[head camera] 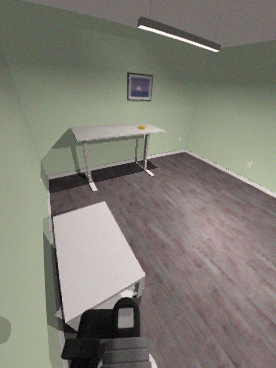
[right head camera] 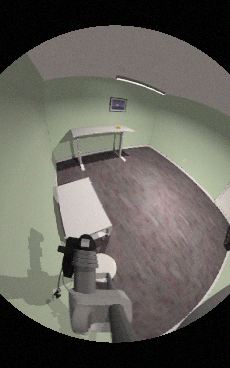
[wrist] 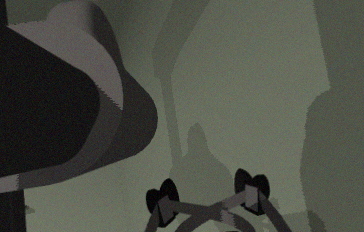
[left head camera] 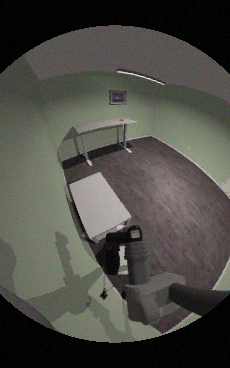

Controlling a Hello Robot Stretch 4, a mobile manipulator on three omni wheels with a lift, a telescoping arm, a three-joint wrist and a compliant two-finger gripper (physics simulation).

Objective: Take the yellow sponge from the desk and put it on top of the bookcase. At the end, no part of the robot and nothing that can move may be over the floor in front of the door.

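Pixels of known places: gripper, fingertip midpoint: (right head camera: 65, 301) (wrist: 205, 188) (left head camera: 113, 299); robot's base, origin of the base link: (right head camera: 100, 266) (left head camera: 121, 259).
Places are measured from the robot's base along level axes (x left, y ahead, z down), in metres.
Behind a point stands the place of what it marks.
Observation:
The yellow sponge (head camera: 141, 127) {x -0.266, y 2.719, z -0.949 m} (left head camera: 121, 120) {x -0.285, y 2.710, z -0.924 m} (right head camera: 118, 127) {x -0.292, y 2.714, z -0.941 m} lies on the white desk (head camera: 102, 132) {x 0.389, y 2.400, z -0.922 m} (left head camera: 97, 124) {x 0.303, y 2.405, z -0.922 m} (right head camera: 92, 132) {x 0.291, y 2.192, z -0.922 m}, towards its right end, against the far wall. My gripper (wrist: 205, 188) {x 0.100, y -0.139, z -1.049 m} (left head camera: 114, 294) {x 0.100, y -0.139, z -1.049 m} is open, with its two dark fingertips wide apart and nothing between them. It hangs beside the green left wall, far from the desk. A pale door panel (right head camera: 223, 201) {x -3.440, y 0.761, z -0.279 m} shows in part at the right edge of the right head view. I cannot identify the bookcase for certain in these views.
A low white table (head camera: 95, 250) {x 0.253, y 0.719, z -0.422 m} (left head camera: 97, 200) {x 0.262, y 0.766, z -0.422 m} (right head camera: 82, 205) {x 0.239, y 0.766, z -0.422 m} stands along the left wall, between me and the desk, close ahead of my wrist. A dark brown object (right head camera: 227, 238) {x -3.077, y -0.275, z -0.069 m} shows in part at the right edge, near the door. A framed picture (head camera: 140, 87) {x -0.258, y 3.319, z -1.572 m} hangs above the desk.

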